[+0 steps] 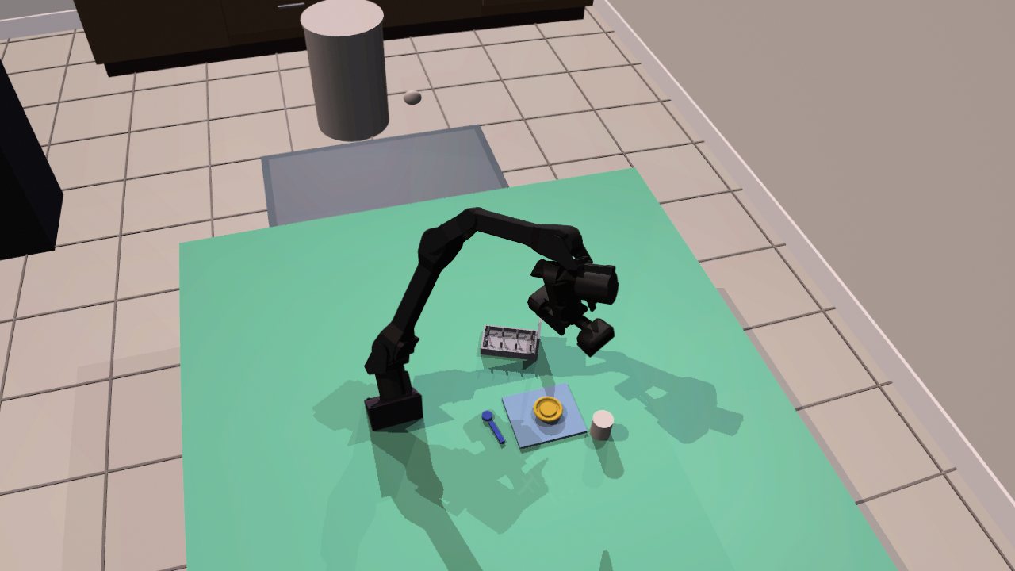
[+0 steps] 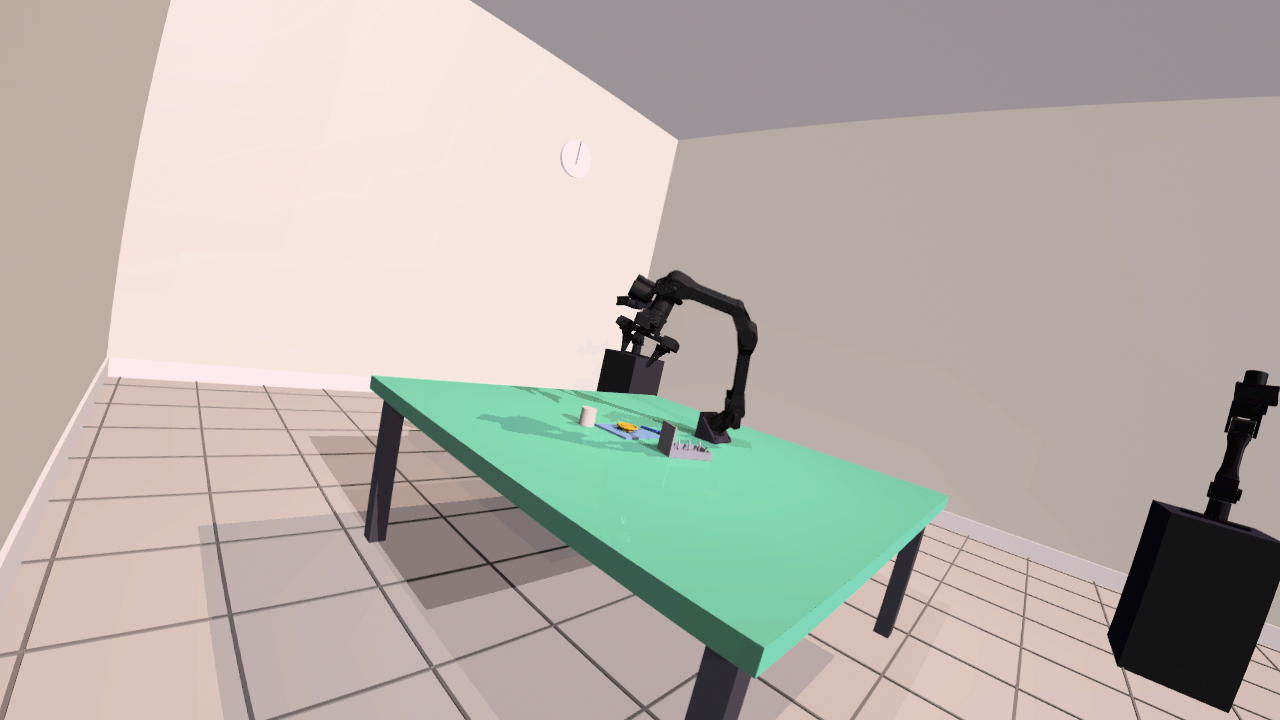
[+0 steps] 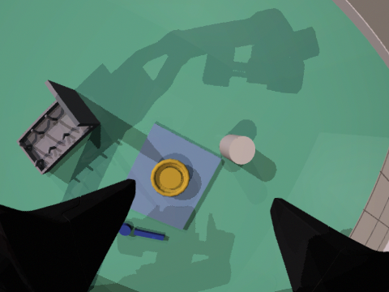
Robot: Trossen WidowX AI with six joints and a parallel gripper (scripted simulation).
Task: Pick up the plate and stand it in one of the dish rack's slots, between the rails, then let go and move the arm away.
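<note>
Now: gripper tip 20 cm above the yellow plate, 5 cm past it and 1 cm to the left of it. The rest, counted from my gripper tip: light blue mat 21 cm below, 6 cm behind, 1 cm to the right; then beige cup 19 cm below, 8 cm to the right, 5 cm ahead; then blue spoon 21 cm below, 17 cm behind.
</note>
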